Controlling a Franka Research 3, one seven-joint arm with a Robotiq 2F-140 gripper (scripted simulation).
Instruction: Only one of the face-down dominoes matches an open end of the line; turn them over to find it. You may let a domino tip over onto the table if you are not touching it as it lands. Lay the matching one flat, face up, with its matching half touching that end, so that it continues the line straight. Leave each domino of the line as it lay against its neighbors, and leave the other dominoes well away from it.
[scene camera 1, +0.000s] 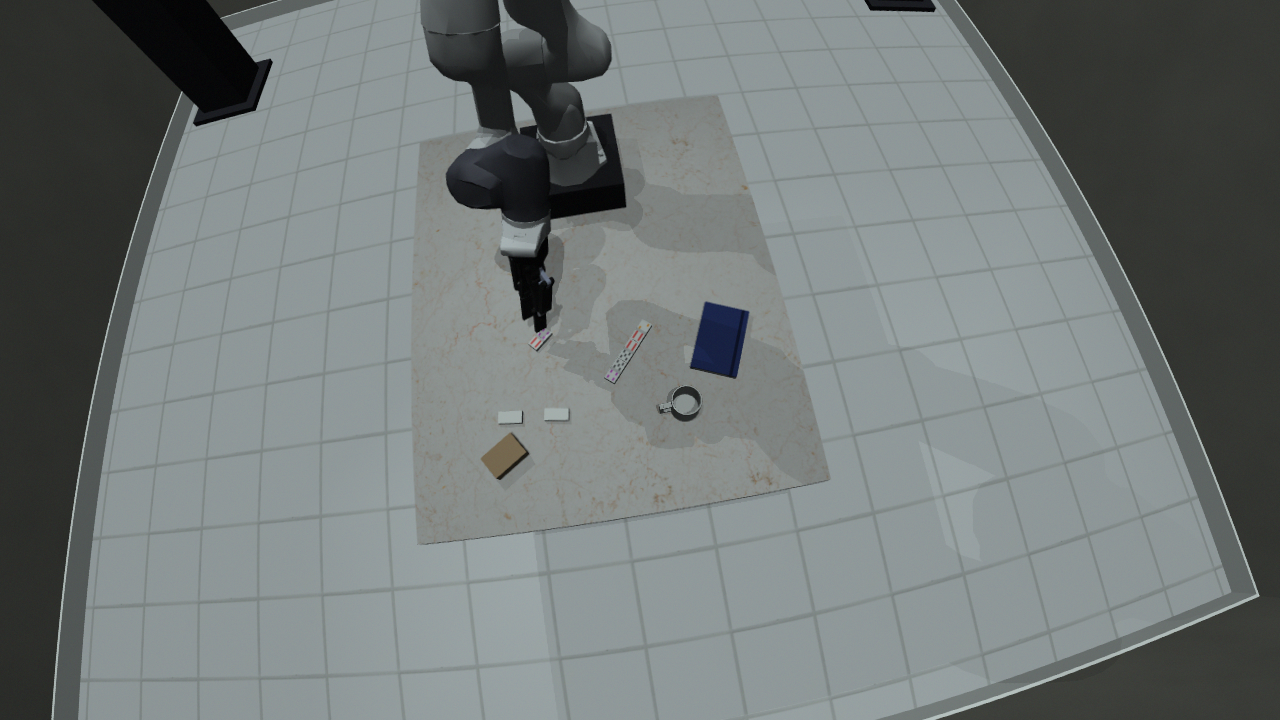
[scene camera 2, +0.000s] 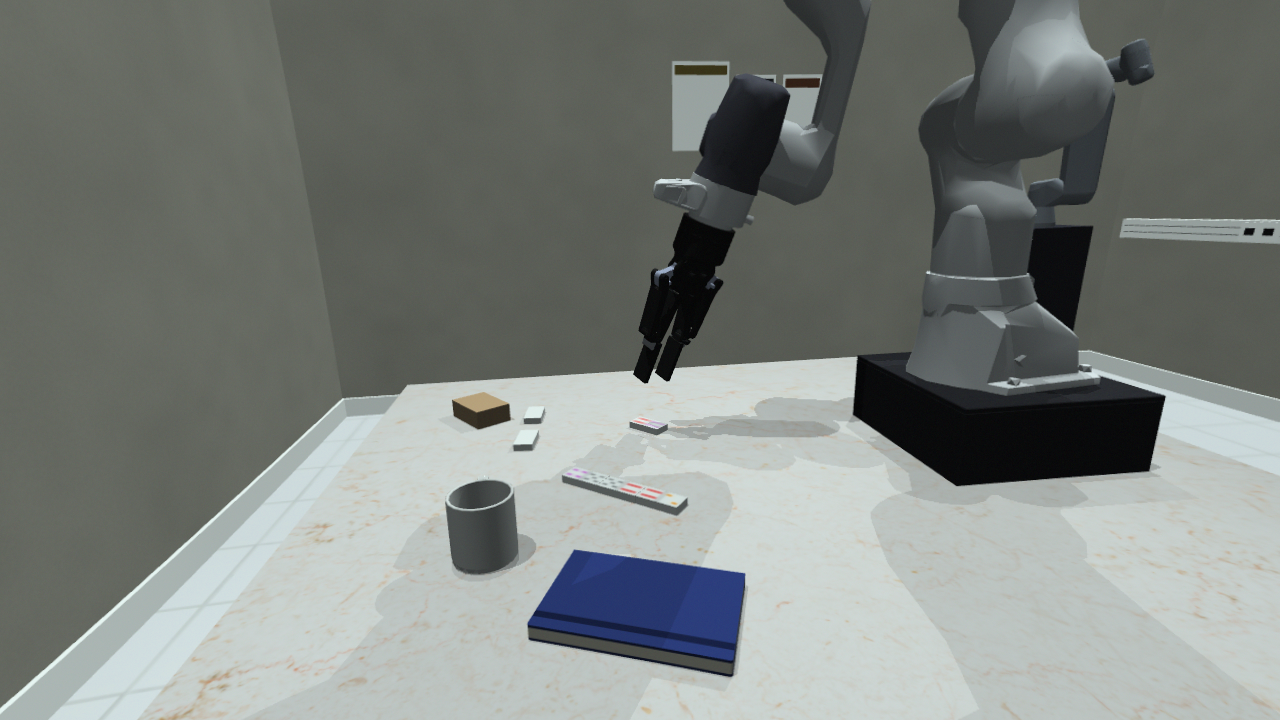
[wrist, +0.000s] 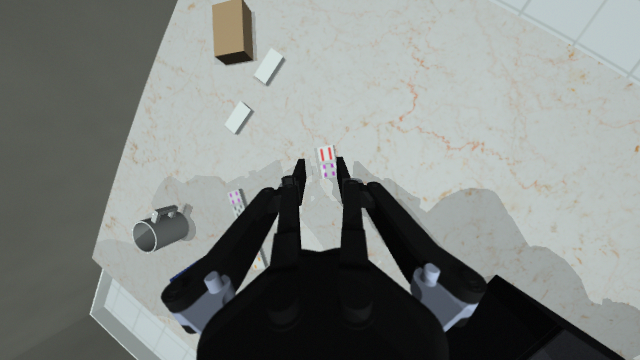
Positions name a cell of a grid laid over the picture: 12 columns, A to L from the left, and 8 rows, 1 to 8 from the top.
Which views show the gripper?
Scene camera 1, scene camera 2 and the wrist view: all of them.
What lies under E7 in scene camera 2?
A grey mug.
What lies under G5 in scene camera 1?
A grey mug.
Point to a brown block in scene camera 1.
E6
